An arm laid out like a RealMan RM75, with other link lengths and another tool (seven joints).
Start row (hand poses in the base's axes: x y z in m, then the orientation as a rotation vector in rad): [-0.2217, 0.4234, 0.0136, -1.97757, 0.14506, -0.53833]
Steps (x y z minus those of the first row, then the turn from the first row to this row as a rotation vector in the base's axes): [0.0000, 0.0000, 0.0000, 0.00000, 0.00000, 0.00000]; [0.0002, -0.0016, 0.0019, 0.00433, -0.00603, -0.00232]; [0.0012, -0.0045, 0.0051, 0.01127, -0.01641, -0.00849]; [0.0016, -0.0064, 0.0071, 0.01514, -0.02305, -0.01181]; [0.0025, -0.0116, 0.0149, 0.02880, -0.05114, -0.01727]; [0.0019, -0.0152, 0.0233, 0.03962, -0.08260, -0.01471]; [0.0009, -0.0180, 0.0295, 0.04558, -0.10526, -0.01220]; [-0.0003, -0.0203, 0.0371, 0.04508, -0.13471, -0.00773]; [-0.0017, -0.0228, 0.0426, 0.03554, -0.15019, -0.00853]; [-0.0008, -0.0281, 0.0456, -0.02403, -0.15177, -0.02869]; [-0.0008, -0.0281, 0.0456, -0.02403, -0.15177, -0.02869]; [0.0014, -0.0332, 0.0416, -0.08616, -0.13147, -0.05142]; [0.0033, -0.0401, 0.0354, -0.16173, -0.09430, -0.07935]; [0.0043, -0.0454, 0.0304, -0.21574, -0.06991, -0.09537]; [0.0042, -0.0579, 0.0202, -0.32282, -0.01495, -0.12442]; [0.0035, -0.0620, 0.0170, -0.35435, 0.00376, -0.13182]
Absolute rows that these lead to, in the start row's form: [-0.2217, 0.4234, 0.0136, -1.97757, 0.14506, -0.53833]; [-0.2215, 0.4218, 0.0155, -1.97163, 0.14467, -0.54501]; [-0.2205, 0.4189, 0.0187, -1.96191, 0.14603, -0.55798]; [-0.2201, 0.4170, 0.0207, -1.95621, 0.14614, -0.56594]; [-0.2192, 0.4118, 0.0285, -1.93440, 0.13742, -0.59439]; [-0.2198, 0.4082, 0.0369, -1.91388, 0.11801, -0.62121]; [-0.2208, 0.4054, 0.0431, -1.90067, 0.10297, -0.64028]; [-0.2220, 0.4031, 0.0507, -1.89117, 0.08021, -0.66572]; [-0.2234, 0.4006, 0.0562, -1.89503, 0.06899, -0.68289]; [-0.2225, 0.3953, 0.0592, -1.95206, 0.07271, -0.70922]; [-0.2225, 0.3953, 0.0592, -1.95206, 0.07271, -0.70922]; [-0.2203, 0.3902, 0.0552, -2.01926, 0.09224, -0.71656]; [-0.2184, 0.3833, 0.0490, -2.10527, 0.12483, -0.71280]; [-0.2174, 0.3780, 0.0440, -2.16590, 0.14312, -0.70909]; [-0.2175, 0.3655, 0.0338, -2.28812, 0.18183, -0.69159]; [-0.2182, 0.3614, 0.0306, -2.32486, 0.19393, -0.68253]
